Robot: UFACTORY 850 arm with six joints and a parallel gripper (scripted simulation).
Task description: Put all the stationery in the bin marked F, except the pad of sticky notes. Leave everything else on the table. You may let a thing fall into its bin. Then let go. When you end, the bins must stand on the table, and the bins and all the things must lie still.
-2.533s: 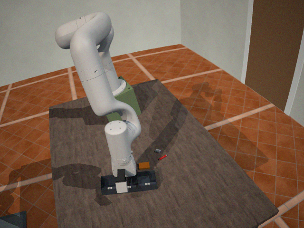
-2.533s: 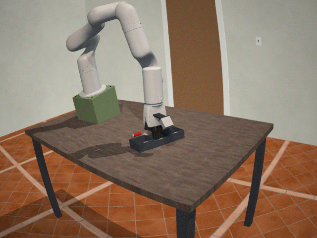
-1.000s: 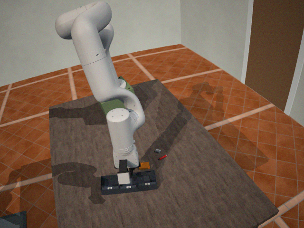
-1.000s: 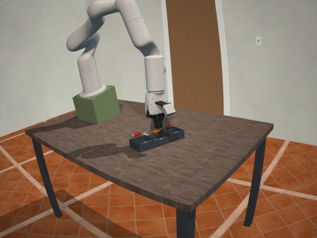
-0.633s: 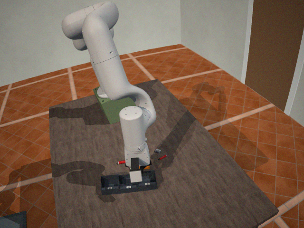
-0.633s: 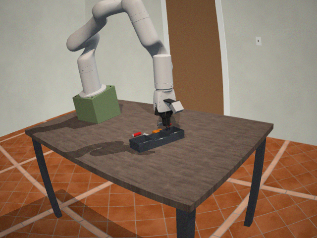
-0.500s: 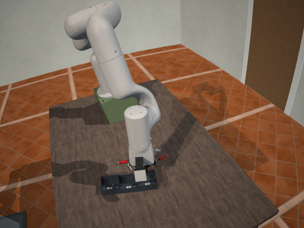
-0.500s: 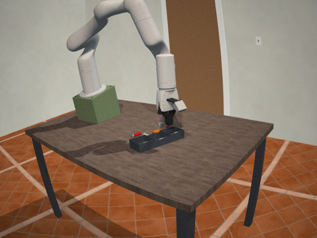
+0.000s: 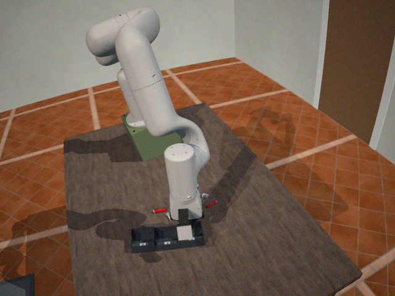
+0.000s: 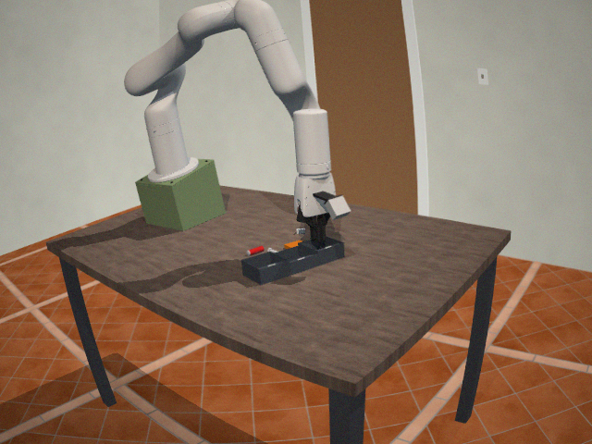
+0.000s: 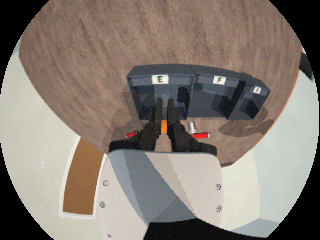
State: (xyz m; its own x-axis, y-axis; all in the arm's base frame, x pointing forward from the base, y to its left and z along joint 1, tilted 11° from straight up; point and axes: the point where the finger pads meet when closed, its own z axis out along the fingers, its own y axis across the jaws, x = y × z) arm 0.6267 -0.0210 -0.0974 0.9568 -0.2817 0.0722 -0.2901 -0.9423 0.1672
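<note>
The grey clip-like piece is 17 cm behind my hand, 13 cm to the left of it and 6 cm below it. From my hand the other things lie so: silver bolt 12 cm behind, 4 cm to the right, 6 cm below; orange sticky-note pad 10 cm behind, 3 cm to the left, 6 cm below; dark three-compartment bin 1 cm behind, 8 cm to the right, 5 cm below.
</note>
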